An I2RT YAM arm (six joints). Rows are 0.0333 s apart.
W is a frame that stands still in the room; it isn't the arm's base.
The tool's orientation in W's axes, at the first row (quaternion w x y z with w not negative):
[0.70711 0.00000 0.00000 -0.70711]
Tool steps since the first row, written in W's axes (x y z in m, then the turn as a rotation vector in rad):
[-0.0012 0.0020 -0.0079 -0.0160 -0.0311 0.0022]
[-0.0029 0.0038 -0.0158 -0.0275 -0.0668 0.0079]
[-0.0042 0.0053 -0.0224 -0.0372 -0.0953 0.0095]
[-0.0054 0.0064 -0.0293 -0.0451 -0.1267 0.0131]
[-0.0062 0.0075 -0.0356 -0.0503 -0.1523 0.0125]
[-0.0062 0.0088 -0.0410 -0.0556 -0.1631 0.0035]
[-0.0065 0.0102 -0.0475 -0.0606 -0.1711 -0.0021]
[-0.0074 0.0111 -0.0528 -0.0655 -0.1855 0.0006]
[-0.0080 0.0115 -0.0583 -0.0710 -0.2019 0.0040]
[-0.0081 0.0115 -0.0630 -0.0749 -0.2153 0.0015]
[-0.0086 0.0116 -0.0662 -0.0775 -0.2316 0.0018]
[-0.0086 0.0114 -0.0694 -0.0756 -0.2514 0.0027]
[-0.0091 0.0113 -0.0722 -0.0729 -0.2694 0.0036]
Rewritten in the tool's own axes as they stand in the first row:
[-0.0020 -0.0012 -0.0079 0.0311 -0.0160 0.0022]
[-0.0038 -0.0029 -0.0158 0.0668 -0.0275 0.0079]
[-0.0053 -0.0042 -0.0224 0.0953 -0.0372 0.0095]
[-0.0064 -0.0054 -0.0293 0.1267 -0.0451 0.0131]
[-0.0075 -0.0062 -0.0356 0.1523 -0.0503 0.0125]
[-0.0088 -0.0062 -0.0410 0.1631 -0.0556 0.0035]
[-0.0102 -0.0065 -0.0475 0.1711 -0.0606 -0.0021]
[-0.0111 -0.0074 -0.0528 0.1855 -0.0655 0.0006]
[-0.0115 -0.0080 -0.0583 0.2019 -0.0710 0.0040]
[-0.0115 -0.0081 -0.0630 0.2153 -0.0749 0.0015]
[-0.0116 -0.0086 -0.0662 0.2316 -0.0775 0.0018]
[-0.0114 -0.0086 -0.0694 0.2514 -0.0756 0.0027]
[-0.0113 -0.0091 -0.0722 0.2694 -0.0729 0.0036]

